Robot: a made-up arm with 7 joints. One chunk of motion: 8 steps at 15 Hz.
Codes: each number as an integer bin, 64 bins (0 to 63) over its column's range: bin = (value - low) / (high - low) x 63, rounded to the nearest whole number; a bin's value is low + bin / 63 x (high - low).
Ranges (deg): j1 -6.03..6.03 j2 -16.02..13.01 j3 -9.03..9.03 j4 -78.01..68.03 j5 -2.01..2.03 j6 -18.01..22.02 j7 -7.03..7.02
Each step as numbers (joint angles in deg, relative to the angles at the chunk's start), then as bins.
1 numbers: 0.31 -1.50 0.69 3.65 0.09 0.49 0.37
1 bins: 33 32 34 35 33 29 33
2 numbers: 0.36 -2.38 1.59 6.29 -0.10 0.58 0.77
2 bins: 33 30 37 36 30 29 35
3 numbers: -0.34 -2.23 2.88 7.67 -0.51 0.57 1.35
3 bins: 30 30 42 37 23 29 38
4 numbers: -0.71 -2.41 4.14 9.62 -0.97 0.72 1.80
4 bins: 28 30 46 38 16 29 40
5 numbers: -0.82 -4.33 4.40 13.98 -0.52 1.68 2.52
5 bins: 27 25 47 40 23 31 43
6 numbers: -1.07 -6.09 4.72 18.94 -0.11 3.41 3.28
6 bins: 26 22 48 42 30 34 46
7 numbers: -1.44 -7.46 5.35 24.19 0.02 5.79 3.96
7 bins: 24 19 50 44 32 37 49
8 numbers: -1.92 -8.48 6.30 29.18 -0.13 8.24 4.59
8 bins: 21 16 53 46 29 41 52
